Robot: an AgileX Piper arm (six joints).
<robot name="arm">
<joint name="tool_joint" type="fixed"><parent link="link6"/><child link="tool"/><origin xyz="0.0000 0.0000 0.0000" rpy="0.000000 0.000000 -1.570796"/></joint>
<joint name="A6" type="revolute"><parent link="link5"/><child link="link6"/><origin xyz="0.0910 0.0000 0.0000" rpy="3.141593 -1.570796 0.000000"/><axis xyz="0 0 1"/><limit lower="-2.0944" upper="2.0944"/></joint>
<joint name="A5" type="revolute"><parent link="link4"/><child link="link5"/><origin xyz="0.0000 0.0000 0.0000" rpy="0.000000 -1.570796 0.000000"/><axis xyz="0 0 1"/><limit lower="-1.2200" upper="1.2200"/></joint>
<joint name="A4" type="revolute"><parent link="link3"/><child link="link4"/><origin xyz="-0.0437 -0.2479 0.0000" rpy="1.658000 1.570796 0.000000"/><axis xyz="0 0 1"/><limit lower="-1.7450" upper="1.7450"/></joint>
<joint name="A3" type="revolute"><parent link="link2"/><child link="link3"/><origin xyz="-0.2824 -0.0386 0.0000" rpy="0.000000 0.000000 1.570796"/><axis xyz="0 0 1"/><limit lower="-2.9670" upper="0.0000"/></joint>
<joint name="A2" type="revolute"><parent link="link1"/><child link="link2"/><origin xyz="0.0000 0.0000 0.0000" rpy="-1.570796 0.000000 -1.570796"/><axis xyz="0 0 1"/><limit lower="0.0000" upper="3.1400"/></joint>
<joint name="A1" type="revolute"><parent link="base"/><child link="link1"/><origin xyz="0.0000 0.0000 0.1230" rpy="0.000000 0.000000 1.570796"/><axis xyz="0 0 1"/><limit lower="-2.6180" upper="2.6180"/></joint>
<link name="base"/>
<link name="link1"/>
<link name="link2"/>
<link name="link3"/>
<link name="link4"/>
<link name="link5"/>
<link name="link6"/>
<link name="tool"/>
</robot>
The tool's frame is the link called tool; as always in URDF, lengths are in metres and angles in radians.
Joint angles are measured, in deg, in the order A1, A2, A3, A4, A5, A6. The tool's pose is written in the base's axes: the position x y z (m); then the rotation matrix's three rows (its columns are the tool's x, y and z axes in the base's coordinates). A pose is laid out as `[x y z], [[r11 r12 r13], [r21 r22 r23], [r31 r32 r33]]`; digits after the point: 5 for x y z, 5 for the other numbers.
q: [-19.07 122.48 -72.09 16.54 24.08 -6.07]
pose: [0.38994 -0.12362 0.09323], [[-0.82381 0.42000 0.38071], [0.45099 0.89248 -0.00871], [-0.34343 0.16452 -0.92465]]
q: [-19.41 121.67 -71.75 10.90 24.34 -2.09]
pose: [0.38610 -0.12852 0.09691], [[-0.82981 0.42229 0.36480], [0.43697 0.89831 -0.04591], [-0.34709 0.12131 -0.92995]]
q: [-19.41 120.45 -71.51 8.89 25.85 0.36]
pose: [0.38302 -0.12846 0.10361], [[-0.82911 0.43470 0.35159], [0.44617 0.89341 -0.05244], [-0.33691 0.11339 -0.93468]]
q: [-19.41 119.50 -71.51 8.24 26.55 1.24]
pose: [0.38215 -0.12847 0.10988], [[-0.82583 0.43905 0.35389], [0.44959 0.89143 -0.05677], [-0.34039 0.11222 -0.93356]]
